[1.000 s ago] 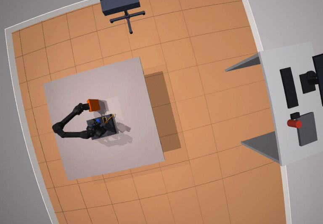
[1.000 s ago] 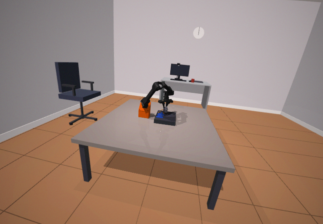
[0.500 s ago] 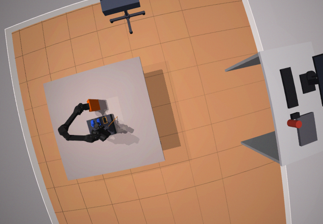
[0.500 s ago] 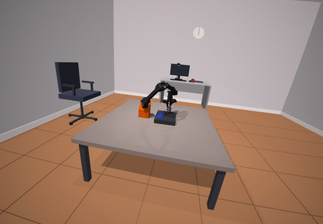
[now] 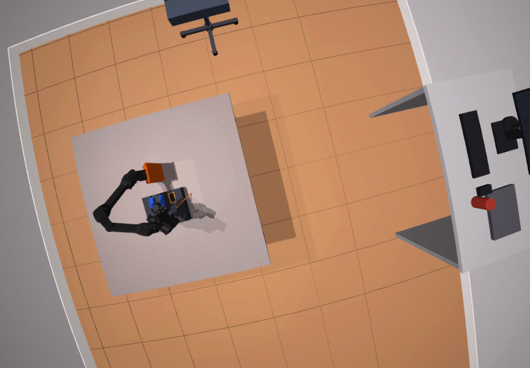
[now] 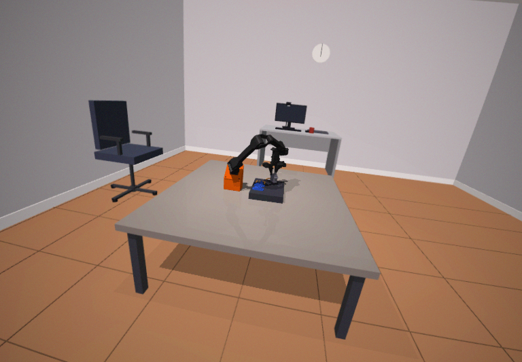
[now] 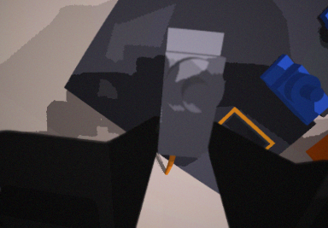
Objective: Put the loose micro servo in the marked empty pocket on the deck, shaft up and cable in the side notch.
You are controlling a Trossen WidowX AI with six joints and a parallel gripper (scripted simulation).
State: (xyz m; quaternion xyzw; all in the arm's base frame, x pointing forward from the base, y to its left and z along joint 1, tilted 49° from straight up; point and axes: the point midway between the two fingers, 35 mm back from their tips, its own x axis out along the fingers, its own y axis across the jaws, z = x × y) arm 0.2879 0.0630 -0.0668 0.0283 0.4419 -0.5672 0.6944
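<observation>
My gripper tip is 9 cm above the dark robot deck, 8 cm to the left of it and 2 cm short of it.
</observation>
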